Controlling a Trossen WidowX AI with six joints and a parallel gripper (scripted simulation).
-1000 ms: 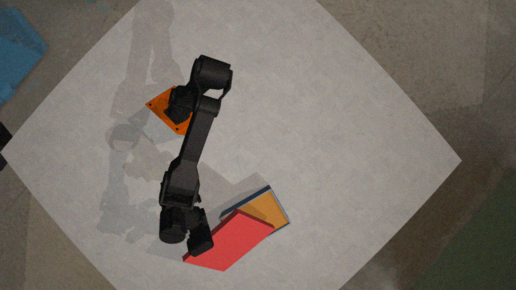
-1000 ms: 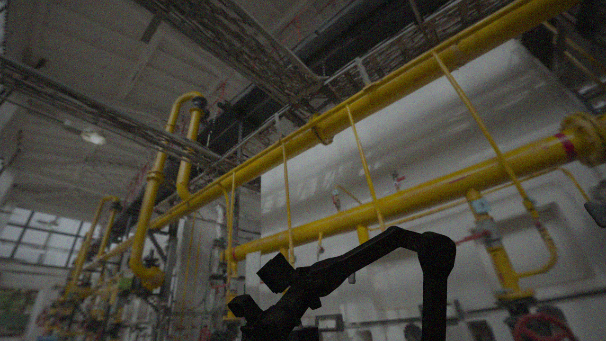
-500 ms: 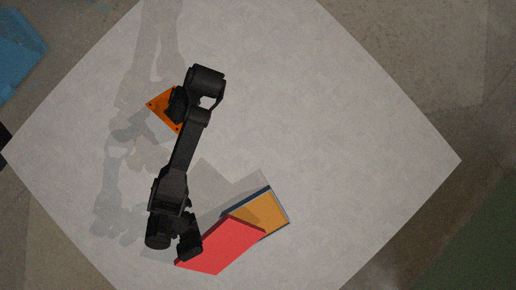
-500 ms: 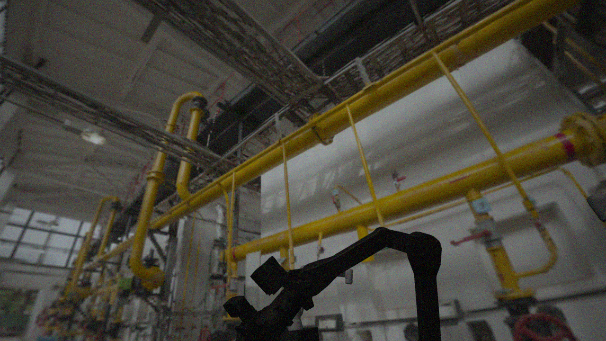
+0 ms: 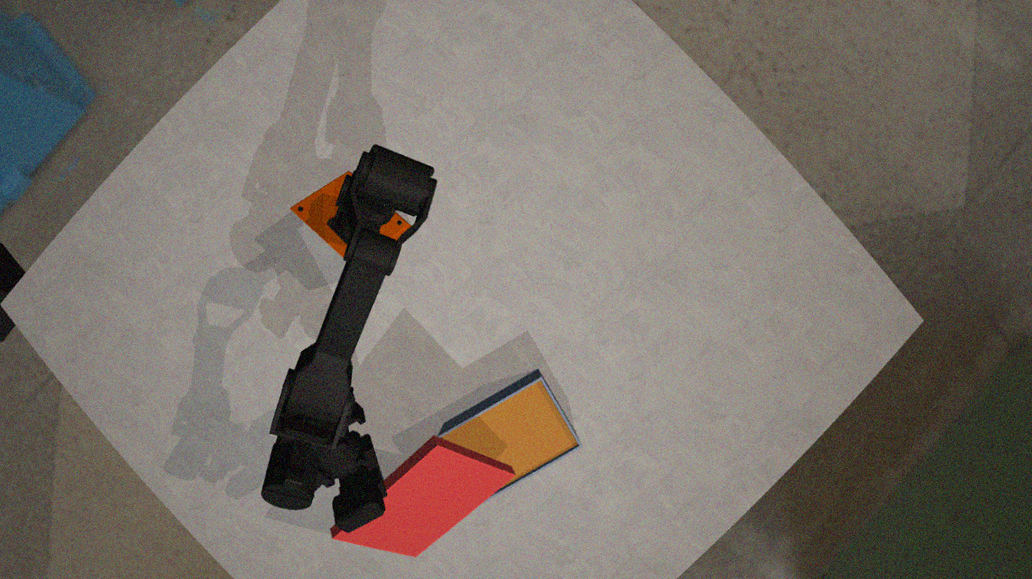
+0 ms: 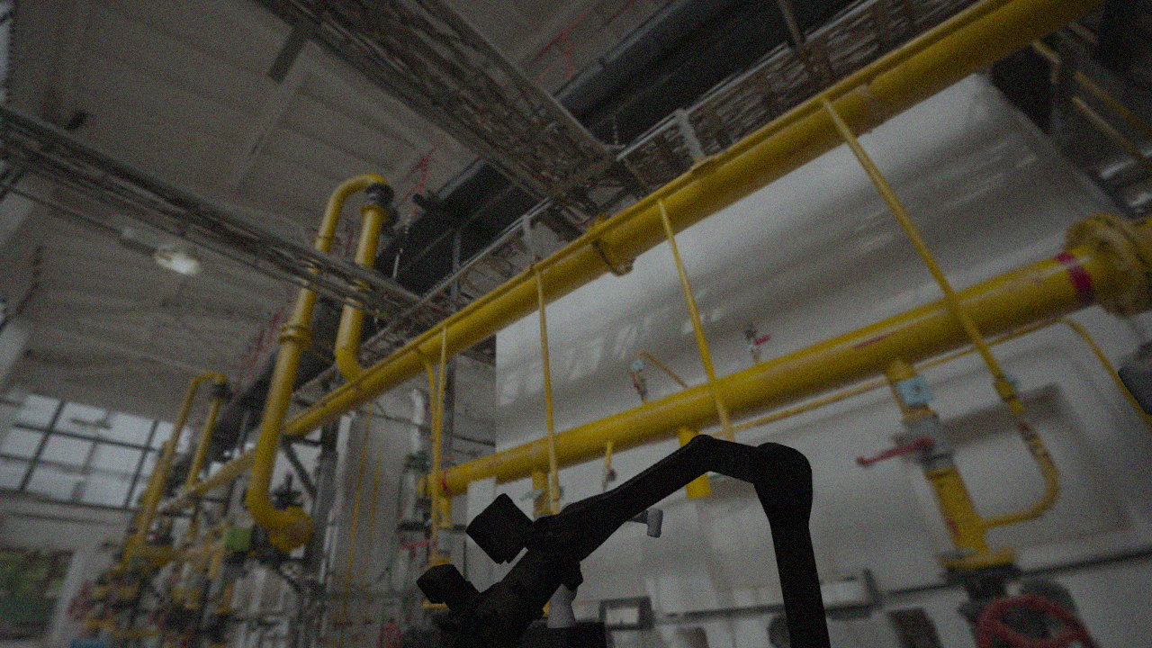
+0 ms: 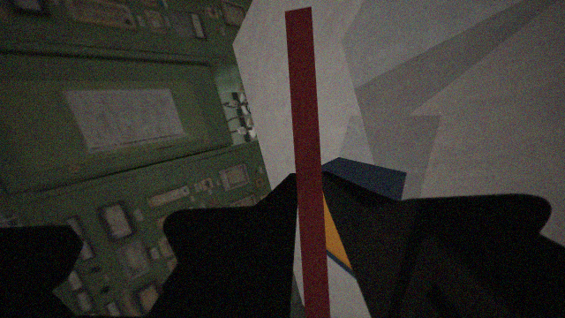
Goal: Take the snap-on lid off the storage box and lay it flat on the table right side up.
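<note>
Now: gripper tip 60 mm short of the red lid, 10 mm to the right of it and 50 mm above it. Also, from my gripper tip: storage box (100 mm ahead, 150 mm to the left, 180 mm below).
</note>
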